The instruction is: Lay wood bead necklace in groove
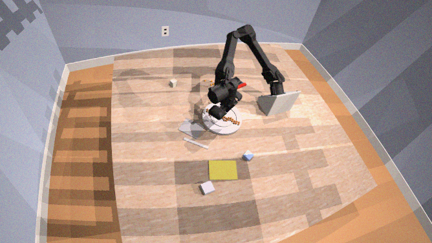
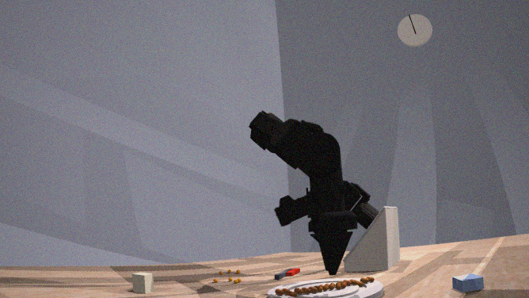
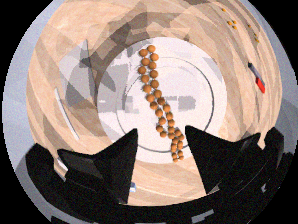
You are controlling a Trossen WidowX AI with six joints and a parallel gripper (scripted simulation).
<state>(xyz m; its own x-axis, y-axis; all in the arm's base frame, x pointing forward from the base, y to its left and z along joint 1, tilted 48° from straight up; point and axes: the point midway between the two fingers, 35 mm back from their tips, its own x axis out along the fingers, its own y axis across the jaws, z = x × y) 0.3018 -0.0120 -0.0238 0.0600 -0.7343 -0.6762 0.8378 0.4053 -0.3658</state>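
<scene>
Right now the grey sheet is 16 cm ahead of my gripper tip, 4 cm below it and 1 cm to the left of it. From my gripper tip the other things lie so: yellow sheet (25 cm to the left, 9 cm ahead, 4 cm below); then blue block (22 cm to the left, 4 cm behind, 3 cm below); then stick (16 cm ahead, 9 cm to the left, 4 cm below).
</scene>
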